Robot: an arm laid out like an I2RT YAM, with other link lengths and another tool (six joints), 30 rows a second.
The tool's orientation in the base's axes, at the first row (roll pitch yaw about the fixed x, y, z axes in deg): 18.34, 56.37, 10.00
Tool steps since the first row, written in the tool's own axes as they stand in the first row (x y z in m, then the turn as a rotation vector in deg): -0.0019, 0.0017, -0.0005, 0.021, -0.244, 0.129; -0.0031, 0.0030, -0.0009, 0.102, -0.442, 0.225; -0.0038, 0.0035, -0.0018, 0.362, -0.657, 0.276; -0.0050, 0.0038, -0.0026, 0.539, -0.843, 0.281; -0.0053, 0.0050, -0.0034, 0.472, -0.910, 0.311; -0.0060, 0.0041, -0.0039, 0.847, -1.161, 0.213; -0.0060, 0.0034, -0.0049, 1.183, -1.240, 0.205; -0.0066, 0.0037, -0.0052, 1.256, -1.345, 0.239; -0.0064, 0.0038, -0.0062, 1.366, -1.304, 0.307
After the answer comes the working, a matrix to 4 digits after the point.
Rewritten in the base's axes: -0.0013, 0.0016, 0.0016, 0.096, -0.259, 0.008; -0.0022, 0.0028, 0.0026, 0.202, -0.462, -0.044; -0.0032, 0.0034, 0.0028, 0.366, -0.657, -0.271; -0.0045, 0.0037, 0.0035, 0.449, -0.823, -0.448; -0.0053, 0.0050, 0.0035, 0.432, -0.900, -0.388; -0.0061, 0.0041, 0.0037, 0.531, -1.093, -0.796; -0.0070, 0.0036, 0.0030, 0.700, -1.137, -1.093; -0.0076, 0.0039, 0.0034, 0.759, -1.239, -1.155; -0.0083, 0.0042, 0.0027, 0.879, -1.200, -1.203
The tool's axes in the first row as the columns of a matrix, in the base's axes (rounded; the answer above uses it unrounded):
0.5454, 0.0932, 0.8330
0.0962, 0.9803, -0.1726
-0.8326, 0.1743, 0.5257

